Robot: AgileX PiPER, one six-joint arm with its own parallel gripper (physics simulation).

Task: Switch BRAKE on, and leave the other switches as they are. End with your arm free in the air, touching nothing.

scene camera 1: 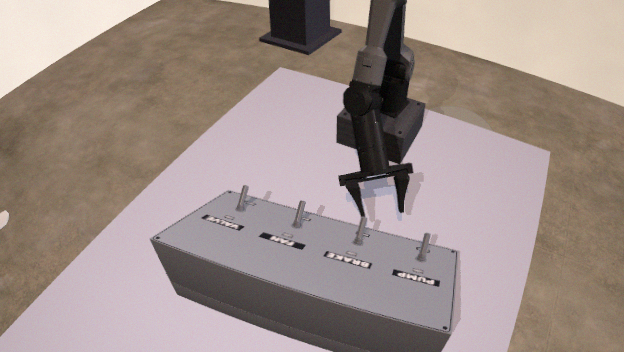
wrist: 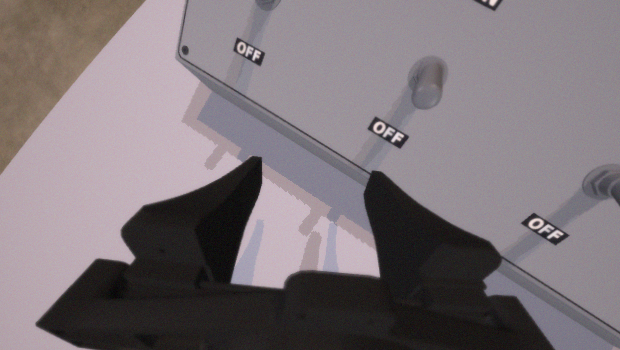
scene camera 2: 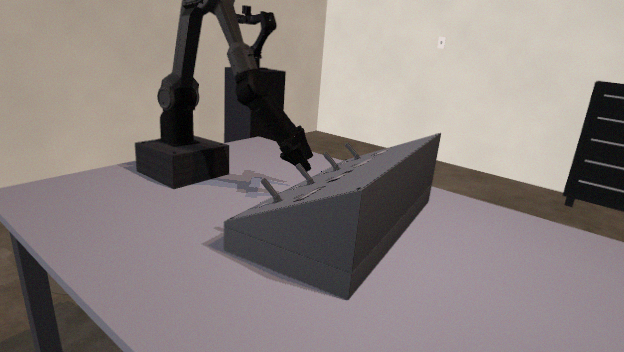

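The grey sloped switch box (scene camera 1: pixel 240 260) (scene camera 2: pixel 295 245) (wrist: pixel 320 30) stands on the table. The BRAKE lever (scene camera 1: pixel 360 232) (scene camera 2: pixel 304 173) (wrist: pixel 428 85) leans toward the arm, the side with the OFF label. The PUMP lever (scene camera 1: pixel 424 247) (scene camera 2: pixel 270 190), FAN lever (scene camera 1: pixel 299 215) (scene camera 2: pixel 330 161) and VALVE lever (scene camera 1: pixel 243 198) (scene camera 2: pixel 352 151) lean the same way. My gripper (scene camera 1: pixel 382 214) (wrist: pixel 315 176) is open and empty at the box's low edge. In the wrist view its right fingertip is apart from the BRAKE lever, near that lever's OFF label. The ON labels do not show.
The arm's base block (scene camera 1: pixel 346 131) (scene camera 2: pixel 155 162) stands on the table (scene camera 1: pixel 225 135) (scene camera 2: pixel 450 280) behind the gripper. A dark pedestal (scene camera 1: pixel 287 25) (scene camera 2: pixel 237 105) with another arm stands beyond the table. A black drawer cabinet (scene camera 2: pixel 597 150) stands at the far right in scene camera 2.
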